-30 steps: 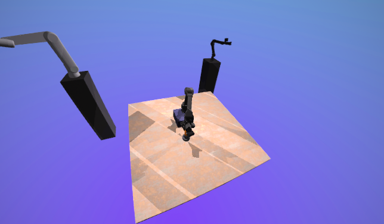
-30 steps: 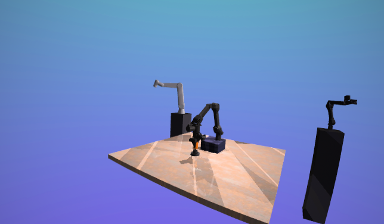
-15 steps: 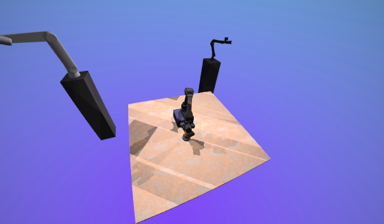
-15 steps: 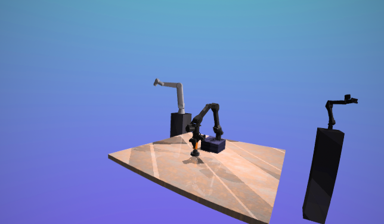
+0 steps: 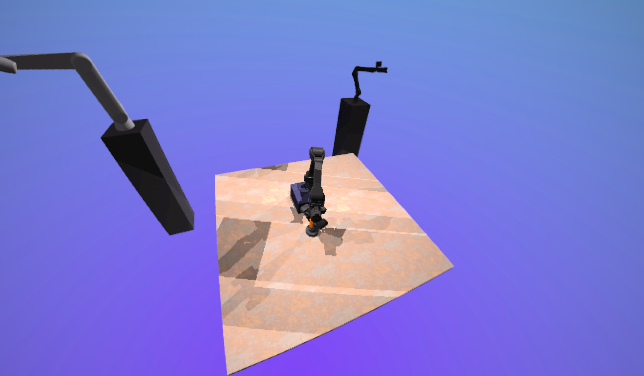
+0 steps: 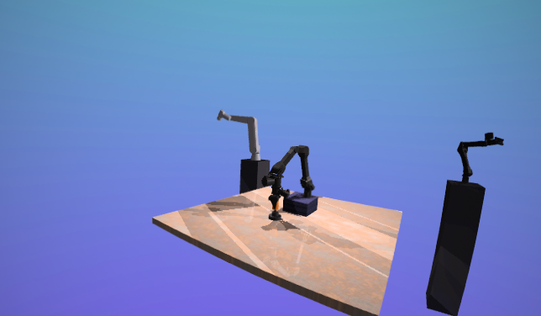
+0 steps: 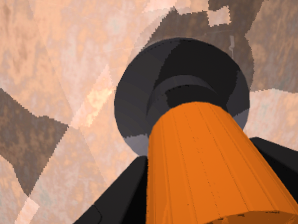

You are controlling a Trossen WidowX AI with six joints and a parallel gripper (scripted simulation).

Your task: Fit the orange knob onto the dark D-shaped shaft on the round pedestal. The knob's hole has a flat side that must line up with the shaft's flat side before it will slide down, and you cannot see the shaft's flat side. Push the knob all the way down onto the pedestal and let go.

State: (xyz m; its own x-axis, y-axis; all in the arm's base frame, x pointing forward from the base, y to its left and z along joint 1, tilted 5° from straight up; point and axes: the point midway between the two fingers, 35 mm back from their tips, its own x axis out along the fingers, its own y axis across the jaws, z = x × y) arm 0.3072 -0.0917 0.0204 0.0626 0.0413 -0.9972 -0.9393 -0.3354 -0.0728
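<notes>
Right now the orange knob is 20 mm above my gripper tip. Also, from my gripper tip: round pedestal (40 mm below).
</notes>
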